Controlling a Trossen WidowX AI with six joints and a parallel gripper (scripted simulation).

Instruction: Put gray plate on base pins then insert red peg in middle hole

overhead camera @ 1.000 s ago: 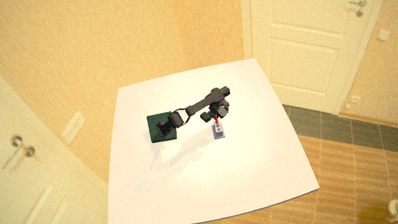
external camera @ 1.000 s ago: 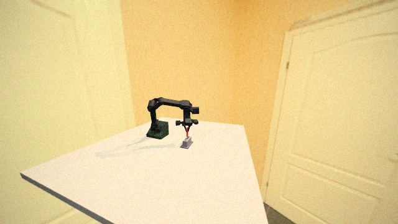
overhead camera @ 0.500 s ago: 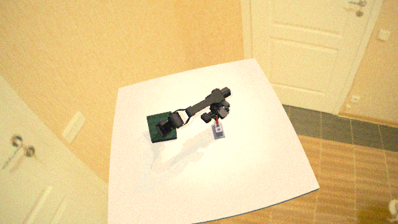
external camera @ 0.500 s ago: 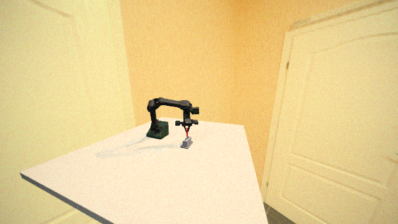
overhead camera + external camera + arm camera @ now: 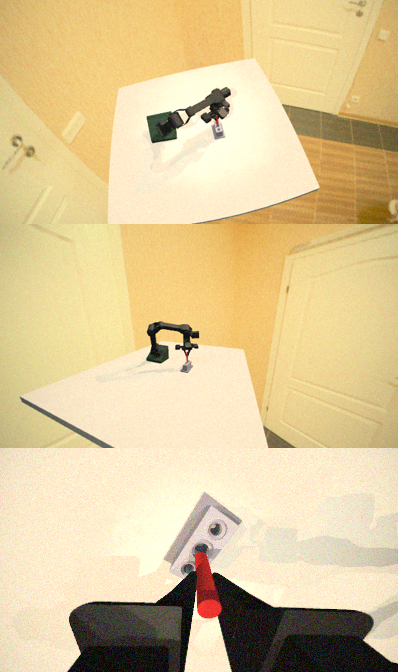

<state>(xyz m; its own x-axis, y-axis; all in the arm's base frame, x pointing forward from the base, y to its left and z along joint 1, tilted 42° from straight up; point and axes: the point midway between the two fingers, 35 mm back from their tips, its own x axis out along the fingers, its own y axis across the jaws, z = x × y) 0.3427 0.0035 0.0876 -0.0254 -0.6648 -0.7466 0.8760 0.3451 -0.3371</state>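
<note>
Now: gripper tip right at the red peg. The rest, counted from my gripper tip: gray plate (7 cm below).
</note>
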